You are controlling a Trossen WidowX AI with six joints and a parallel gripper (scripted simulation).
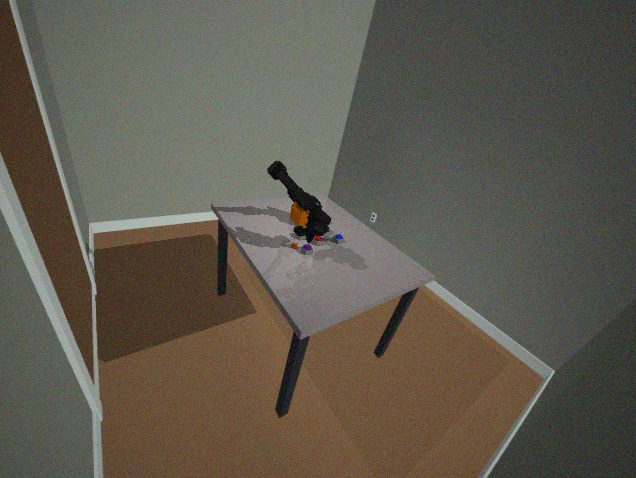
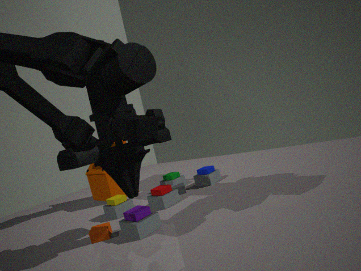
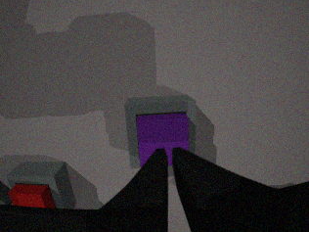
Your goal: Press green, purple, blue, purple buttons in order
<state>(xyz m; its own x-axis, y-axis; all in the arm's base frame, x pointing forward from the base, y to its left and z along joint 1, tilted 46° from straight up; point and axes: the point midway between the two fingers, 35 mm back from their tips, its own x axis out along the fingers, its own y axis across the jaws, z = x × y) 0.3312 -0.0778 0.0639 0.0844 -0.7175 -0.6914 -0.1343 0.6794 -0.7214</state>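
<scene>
Now: gripper tip 30 mm above the purple button. The rest, counted from my gripper tip: yellow button: 140 mm behind, 30 mm to the left, 30 mm below; then orange block: 60 mm behind, 50 mm to the right, 50 mm below; then red button: 100 mm to the left, 70 mm behind, 30 mm below.
</scene>
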